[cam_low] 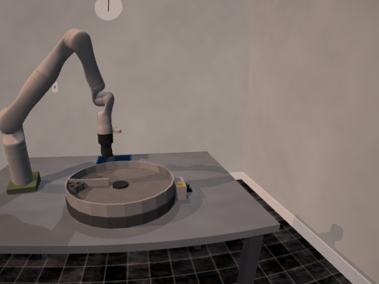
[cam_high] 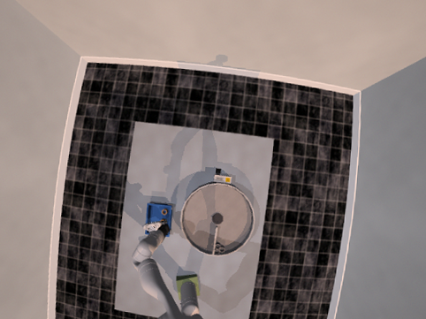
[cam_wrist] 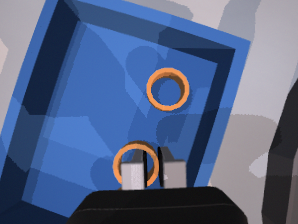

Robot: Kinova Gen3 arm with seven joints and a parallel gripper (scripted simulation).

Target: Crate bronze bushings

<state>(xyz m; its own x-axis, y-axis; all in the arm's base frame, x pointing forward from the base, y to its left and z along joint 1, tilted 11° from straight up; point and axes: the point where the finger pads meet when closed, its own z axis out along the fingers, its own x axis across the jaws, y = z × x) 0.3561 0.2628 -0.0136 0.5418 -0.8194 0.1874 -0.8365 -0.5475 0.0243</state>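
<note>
Right now the blue crate is 4 cm to the left of my hand and 2 cm below it. Round my hand: round turning table 30 cm to the right, 12 cm ahead, 1 cm above.
</note>
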